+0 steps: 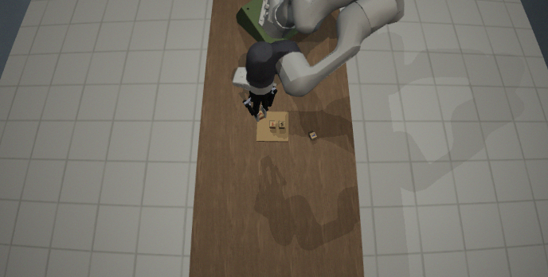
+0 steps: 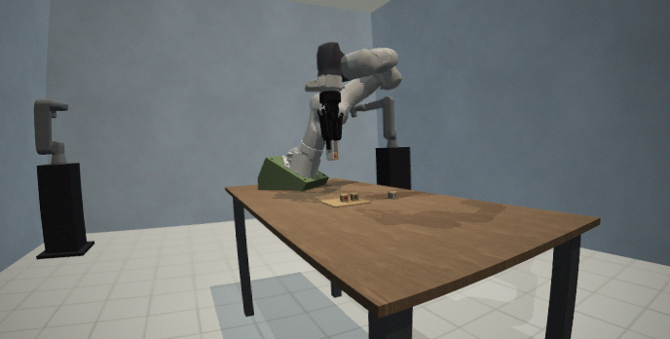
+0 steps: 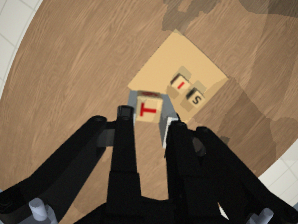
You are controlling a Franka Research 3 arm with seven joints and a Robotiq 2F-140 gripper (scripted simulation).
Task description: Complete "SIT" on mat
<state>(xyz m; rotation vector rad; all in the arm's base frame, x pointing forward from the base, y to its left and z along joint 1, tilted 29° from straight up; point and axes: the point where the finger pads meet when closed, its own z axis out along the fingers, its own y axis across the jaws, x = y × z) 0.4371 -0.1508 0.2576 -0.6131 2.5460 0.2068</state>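
My hand is 170 mm above the I block, 50 mm to the right of it and 20 mm past it. From my hand the other things lie so: S block 170 mm below, 90 mm to the left, 20 mm behind; mat 190 mm below, 50 mm to the left, 20 mm behind.
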